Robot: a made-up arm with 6 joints. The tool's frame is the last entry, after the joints.
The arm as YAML. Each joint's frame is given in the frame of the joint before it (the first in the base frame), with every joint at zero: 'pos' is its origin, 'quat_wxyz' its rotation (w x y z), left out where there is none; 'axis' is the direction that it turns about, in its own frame. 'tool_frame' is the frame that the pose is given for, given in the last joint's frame.
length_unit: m
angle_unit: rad
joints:
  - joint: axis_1
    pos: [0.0, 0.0, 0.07]
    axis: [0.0, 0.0, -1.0]
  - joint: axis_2
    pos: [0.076, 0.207, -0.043]
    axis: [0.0, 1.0, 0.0]
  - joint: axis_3
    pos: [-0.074, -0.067, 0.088]
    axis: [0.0, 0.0, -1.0]
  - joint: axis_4
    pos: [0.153, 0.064, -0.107]
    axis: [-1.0, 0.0, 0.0]
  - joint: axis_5
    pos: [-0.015, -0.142, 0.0]
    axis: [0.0, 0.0, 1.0]
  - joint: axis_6
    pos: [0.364, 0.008, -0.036]
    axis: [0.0, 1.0, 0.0]
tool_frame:
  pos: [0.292, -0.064, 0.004]
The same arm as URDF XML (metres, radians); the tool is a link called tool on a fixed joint. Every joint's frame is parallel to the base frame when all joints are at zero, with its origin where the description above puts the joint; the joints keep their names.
<robot name="arm">
  <link name="base_link"/>
  <link name="link1"/>
  <link name="link2"/>
  <link name="link3"/>
  <link name="link4"/>
  <link name="link5"/>
  <link name="link6"/>
  <link name="tool"/>
  <joint name="axis_1" type="continuous">
    <parent link="base_link"/>
    <child link="link1"/>
    <origin xyz="0.0000 0.0000 0.0700"/>
    <axis xyz="0 0 -1"/>
  </joint>
  <joint name="axis_2" type="continuous">
    <parent link="link1"/>
    <child link="link2"/>
    <origin xyz="0.0760 0.2070 -0.0430"/>
    <axis xyz="0 1 0"/>
  </joint>
  <joint name="axis_3" type="continuous">
    <parent link="link2"/>
    <child link="link3"/>
    <origin xyz="-0.0740 -0.0670 0.0880"/>
    <axis xyz="0 0 -1"/>
  </joint>
  <joint name="axis_4" type="continuous">
    <parent link="link3"/>
    <child link="link4"/>
    <origin xyz="0.1530 0.0640 -0.1070"/>
    <axis xyz="-1 0 0"/>
  </joint>
  <joint name="axis_5" type="continuous">
    <parent link="link4"/>
    <child link="link5"/>
    <origin xyz="-0.0150 -0.1420 0.0000"/>
    <axis xyz="0 0 1"/>
  </joint>
  <joint name="axis_6" type="continuous">
    <parent link="link5"/>
    <child link="link6"/>
    <origin xyz="0.3640 0.0080 -0.0360"/>
    <axis xyz="0 1 0"/>
  </joint>
  <joint name="tool_joint" type="fixed">
    <parent link="link6"/>
    <child link="tool"/>
    <origin xyz="0.2920 -0.0640 0.0040"/>
  </joint>
</robot>

